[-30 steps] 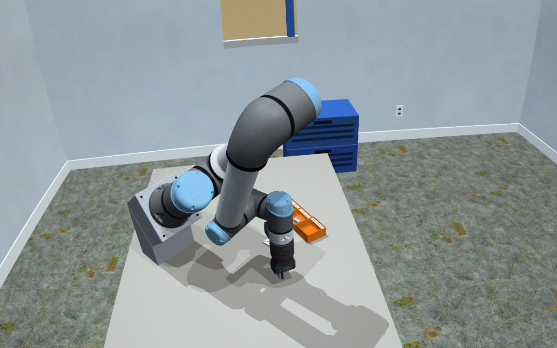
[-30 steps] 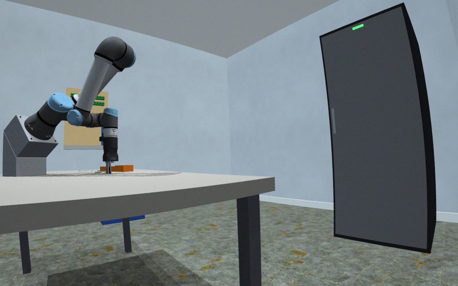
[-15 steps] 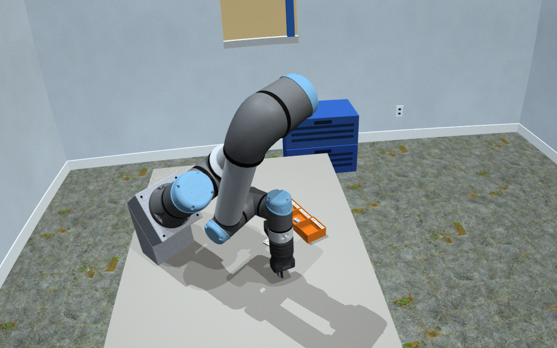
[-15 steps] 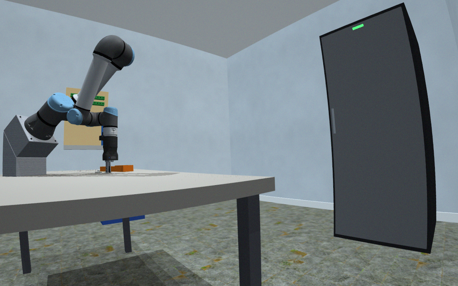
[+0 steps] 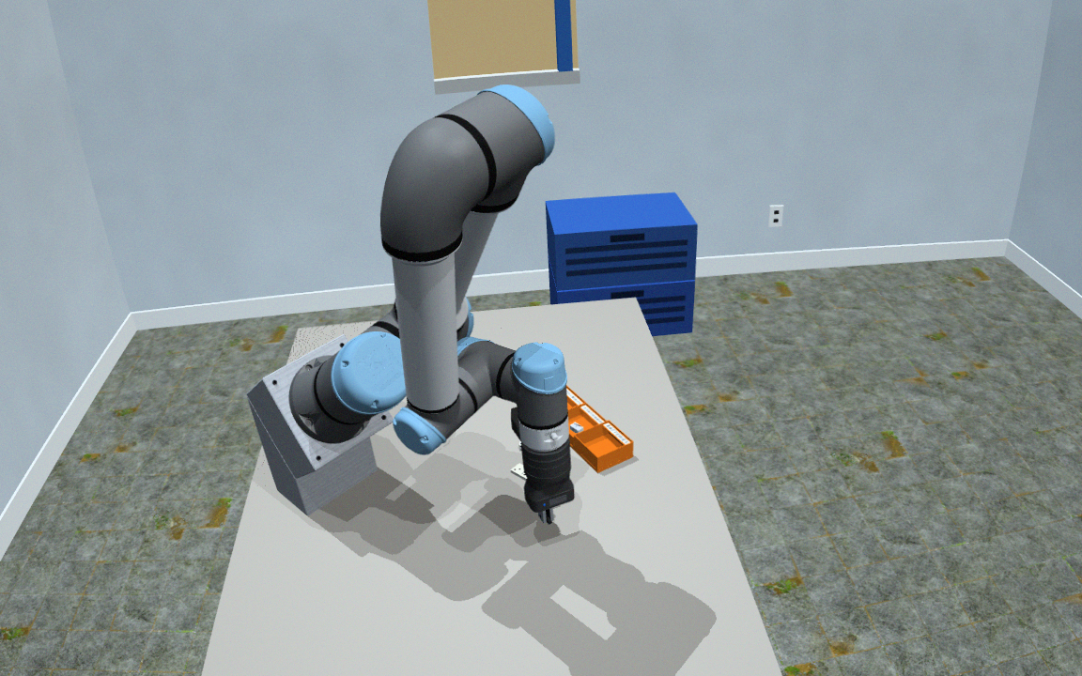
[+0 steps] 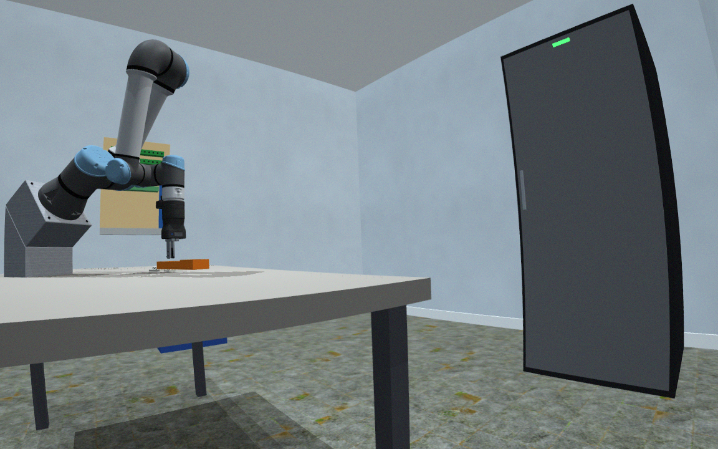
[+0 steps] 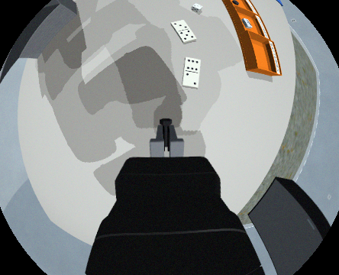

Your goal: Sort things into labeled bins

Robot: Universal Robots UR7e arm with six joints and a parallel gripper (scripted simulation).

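My hand is 31 cm to the right of the black nut, 19 cm short of it and 6 cm above it. Also, from my hand: white die 24 cm to the left, 8 cm ahead, 6 cm below; then black bolt 1 cm to the left, 1 cm below; then grey piece 23 cm to the left, 19 cm ahead, 5 cm below.
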